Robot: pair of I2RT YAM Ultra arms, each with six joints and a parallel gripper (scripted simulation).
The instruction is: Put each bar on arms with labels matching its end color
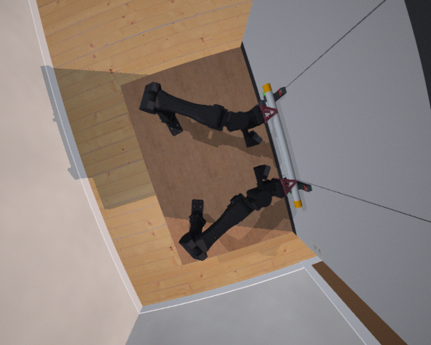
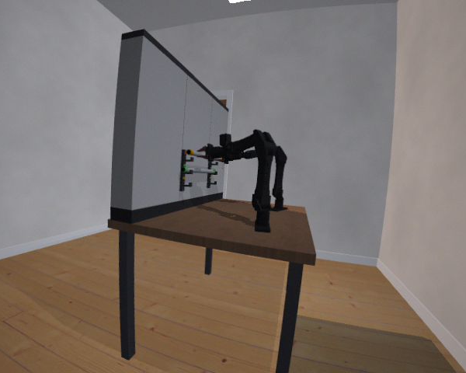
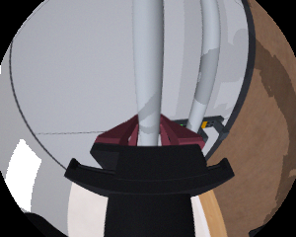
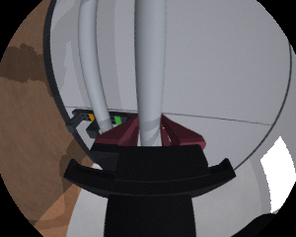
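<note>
Right now my left hand is 130 mm to the left of the green-ended bar, 100 mm above it and 40 mm short of it. From my left hand the other things lie so: metal bar: 150 mm to the right, 10 mm ahead; grey wall panel: 140 mm ahead, 120 mm to the right, 70 mm above.
Now: the metal bar 150 mm to the left of my right hand. Round my right hand: green-ended bar (160 mm to the left, 100 mm below, 30 mm ahead); grey wall panel (180 mm to the left, 120 mm ahead, 70 mm above).
</note>
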